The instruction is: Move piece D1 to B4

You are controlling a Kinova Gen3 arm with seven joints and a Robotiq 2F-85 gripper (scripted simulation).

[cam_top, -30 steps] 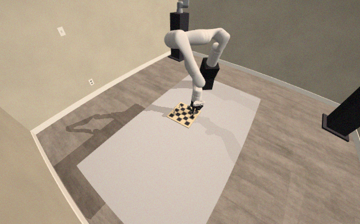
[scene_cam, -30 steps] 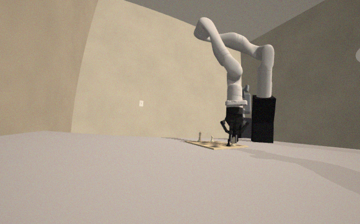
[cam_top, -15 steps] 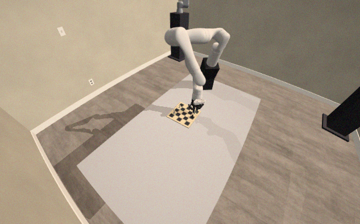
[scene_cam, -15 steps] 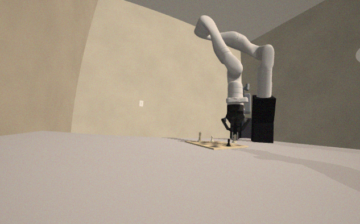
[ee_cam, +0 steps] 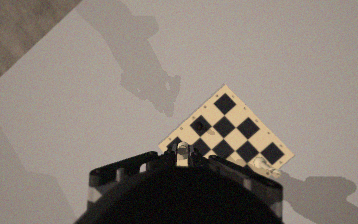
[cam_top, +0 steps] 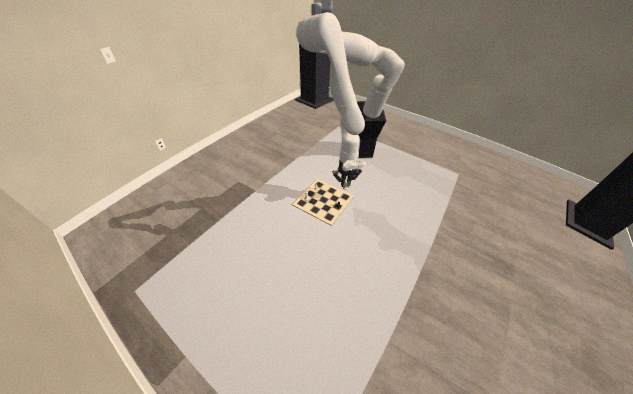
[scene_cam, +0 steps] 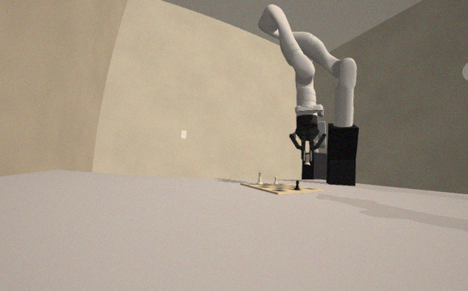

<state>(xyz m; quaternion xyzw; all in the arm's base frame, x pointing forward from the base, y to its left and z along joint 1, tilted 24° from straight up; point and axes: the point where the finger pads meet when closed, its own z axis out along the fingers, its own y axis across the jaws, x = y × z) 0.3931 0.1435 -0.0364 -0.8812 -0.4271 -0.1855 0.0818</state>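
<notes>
Right now the black chess piece is 100 mm below my hand and 40 mm ahead of it. Round my hand: chessboard 120 mm below, 70 mm to the right, 60 mm ahead; white chess piece 20 mm below.
</notes>
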